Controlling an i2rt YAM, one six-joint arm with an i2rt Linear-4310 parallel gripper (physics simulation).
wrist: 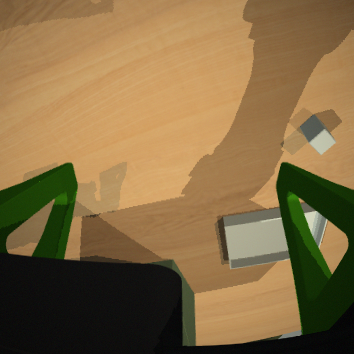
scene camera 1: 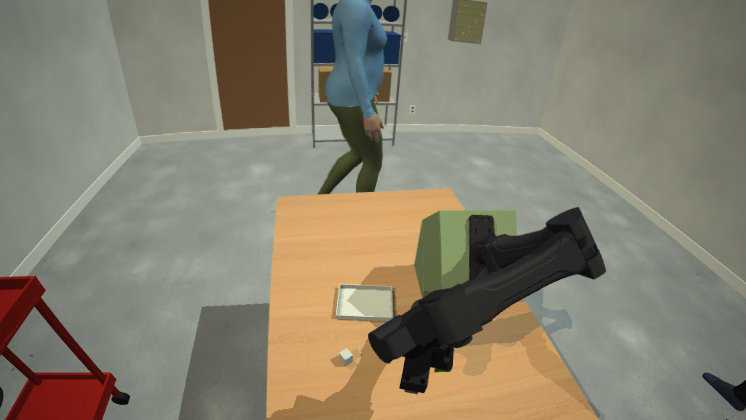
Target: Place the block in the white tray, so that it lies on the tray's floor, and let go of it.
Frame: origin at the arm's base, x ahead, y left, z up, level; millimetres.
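Where they show: gripper, between the fingertips: [wrist: 176, 173]; arm's base, origin of its link: [scene camera 1: 481, 251].
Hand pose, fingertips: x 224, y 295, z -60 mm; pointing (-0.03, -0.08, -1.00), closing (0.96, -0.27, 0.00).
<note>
Things, the pixels of their top centre, and the offset from my fingertips. Level surfaces: height alone.
- small pale grey block, centre of its top: [wrist: 322, 142] [scene camera 1: 346, 353] 139 mm ahead, 130 mm right, 158 mm down
- white tray, centre of its top: [wrist: 276, 241] [scene camera 1: 365, 300] 80 mm ahead, 333 mm right, 174 mm down
- wooden table, height of its surface: 194 mm down
A small pale grey block [scene camera 1: 346, 356] [wrist: 318, 134] lies on the table, in front of the white tray in the scene view and at the right in the wrist view. The white tray [scene camera 1: 365, 317] [wrist: 255, 240] stands on the table; the right finger hides part of it in the wrist view. My gripper [wrist: 176, 173] is open and empty, its green fingers wide apart. In the scene view it hangs above the table, to the right of the block, with its fingers mostly hidden by the arm.
A green box-shaped mount [scene camera 1: 454, 250] carries the arm at the right of the wooden table [scene camera 1: 323, 234]. A person [scene camera 1: 360, 62] is behind the table, before a shelf rack. A red cart [scene camera 1: 65, 333] stands at the left. A foot shows at the far right.
</note>
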